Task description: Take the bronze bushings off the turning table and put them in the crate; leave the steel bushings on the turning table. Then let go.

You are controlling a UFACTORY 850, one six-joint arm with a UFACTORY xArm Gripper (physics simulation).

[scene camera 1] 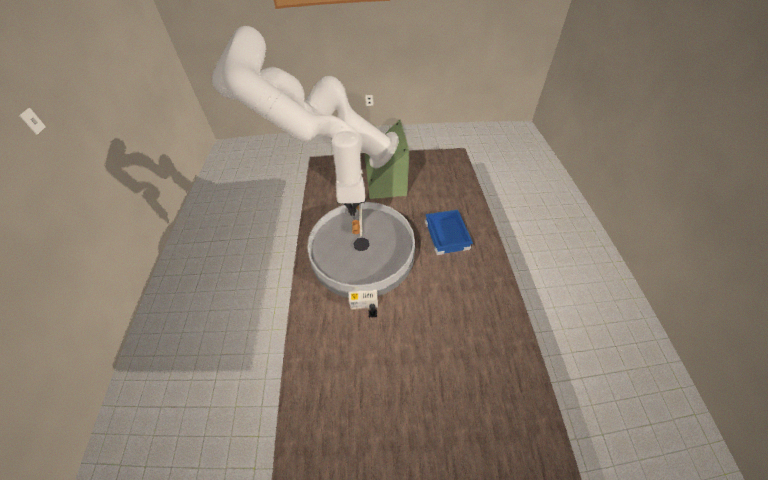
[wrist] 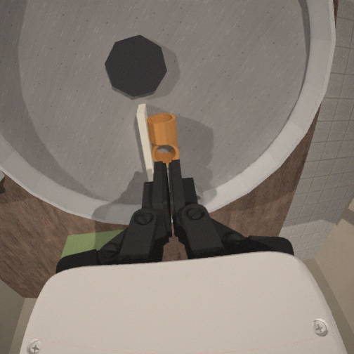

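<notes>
One bronze bushing lies on the grey turning table, beside a white divider bar and just behind the black centre hub. Its flanged end faces my gripper. My gripper is shut and empty, with its fingertips right at the bushing's flange, touching or nearly touching it. The blue crate stands on the floor mat to the right of the table.
The arm's green pedestal stands behind the table. A small white control box sits at the table's front edge. The table has a raised pale rim.
</notes>
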